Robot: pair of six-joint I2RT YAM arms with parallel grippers.
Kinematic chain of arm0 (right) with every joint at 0, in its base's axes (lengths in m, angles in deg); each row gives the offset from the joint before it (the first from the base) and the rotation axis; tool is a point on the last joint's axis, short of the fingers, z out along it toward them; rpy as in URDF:
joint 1: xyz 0 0 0.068 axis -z
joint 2: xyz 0.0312 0.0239 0.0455 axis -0.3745 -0.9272 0
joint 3: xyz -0.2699 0.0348 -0.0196 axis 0.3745 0.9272 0
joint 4: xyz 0.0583 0.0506 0.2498 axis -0.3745 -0.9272 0
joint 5: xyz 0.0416 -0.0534 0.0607 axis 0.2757 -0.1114 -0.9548
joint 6: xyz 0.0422 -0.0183 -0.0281 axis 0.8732 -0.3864 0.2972
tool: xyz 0 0 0 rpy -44.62 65.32 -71.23
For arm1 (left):
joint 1: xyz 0 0 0.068 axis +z
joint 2: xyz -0.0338 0.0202 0.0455 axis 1 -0.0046 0
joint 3: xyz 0.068 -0.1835 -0.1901 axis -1 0.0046 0
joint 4: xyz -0.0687 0.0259 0.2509 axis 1 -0.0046 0
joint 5: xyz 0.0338 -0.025 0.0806 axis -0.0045 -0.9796 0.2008
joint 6: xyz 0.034 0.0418 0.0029 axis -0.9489 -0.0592 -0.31
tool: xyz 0 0 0 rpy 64.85 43.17 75.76
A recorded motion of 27 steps. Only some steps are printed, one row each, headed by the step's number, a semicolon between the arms.
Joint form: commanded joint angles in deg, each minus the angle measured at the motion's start. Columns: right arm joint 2, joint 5, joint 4, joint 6, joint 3, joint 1; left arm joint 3, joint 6, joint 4, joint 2, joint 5, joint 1.
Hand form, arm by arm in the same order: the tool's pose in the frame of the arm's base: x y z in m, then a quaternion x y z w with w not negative. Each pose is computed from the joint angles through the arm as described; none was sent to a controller.
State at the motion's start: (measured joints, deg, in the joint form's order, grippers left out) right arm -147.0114 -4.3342 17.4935 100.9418 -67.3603 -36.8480; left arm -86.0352 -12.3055 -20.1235 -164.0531 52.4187 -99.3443
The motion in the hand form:
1: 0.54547 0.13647 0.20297 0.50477 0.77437 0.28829 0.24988; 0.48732 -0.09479 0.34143 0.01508 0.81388 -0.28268 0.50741
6: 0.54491 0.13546 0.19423 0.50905 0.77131 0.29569 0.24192; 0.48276 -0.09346 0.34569 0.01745 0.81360 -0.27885 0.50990
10: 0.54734 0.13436 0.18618 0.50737 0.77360 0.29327 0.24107; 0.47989 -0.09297 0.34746 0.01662 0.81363 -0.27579 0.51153
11: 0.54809 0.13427 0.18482 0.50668 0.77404 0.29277 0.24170; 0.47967 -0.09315 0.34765 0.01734 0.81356 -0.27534 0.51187
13: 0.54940 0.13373 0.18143 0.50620 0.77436 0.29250 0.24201; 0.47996 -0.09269 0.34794 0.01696 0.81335 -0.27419 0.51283
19: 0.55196 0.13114 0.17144 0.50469 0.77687 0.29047 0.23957; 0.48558 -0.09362 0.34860 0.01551 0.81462 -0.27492 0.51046
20: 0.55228 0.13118 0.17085 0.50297 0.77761 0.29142 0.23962; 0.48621 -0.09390 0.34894 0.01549 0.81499 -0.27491 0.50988
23: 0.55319 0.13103 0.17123 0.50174 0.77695 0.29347 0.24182; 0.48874 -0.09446 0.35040 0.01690 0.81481 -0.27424 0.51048
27: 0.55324 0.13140 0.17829 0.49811 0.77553 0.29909 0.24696; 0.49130 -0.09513 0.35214 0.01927 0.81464 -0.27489 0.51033
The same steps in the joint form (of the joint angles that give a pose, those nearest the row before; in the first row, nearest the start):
1: -1.04 1.13 -0.49 -1.74 -1.23 0.88; -1.58 -0.41 -1.71 -0.32 -0.25 -0.03
6: -0.65 0.10 1.87 -0.81 1.48 1.03; -0.85 -0.93 -2.03 0.81 -0.04 0.02
10: -1.59 -0.04 2.51 -1.27 1.50 1.20; -0.18 -1.06 -2.03 1.53 0.37 -0.01
11: -1.85 0.00 2.60 -1.41 1.32 1.23; -0.15 -1.15 -2.03 1.58 0.39 -0.03
13: -2.29 -0.05 2.98 -1.55 1.27 1.32; -0.26 -1.21 -2.04 1.54 0.50 0.02
19: -3.30 -0.44 3.85 -2.07 1.54 1.66; -2.89 -1.04 -3.34 -0.06 0.46 0.02
20: -3.39 -0.59 4.03 -2.24 1.54 1.67; -3.32 -1.04 -3.63 -0.28 0.46 0.00
23: -3.52 -0.63 4.31 -2.34 1.32 1.71; -4.80 -1.21 -4.31 -1.04 0.46 -0.01
27: -3.02 -0.72 4.36 -2.52 0.93 1.68; -6.46 -1.39 -5.14 -1.87 0.26 -0.02

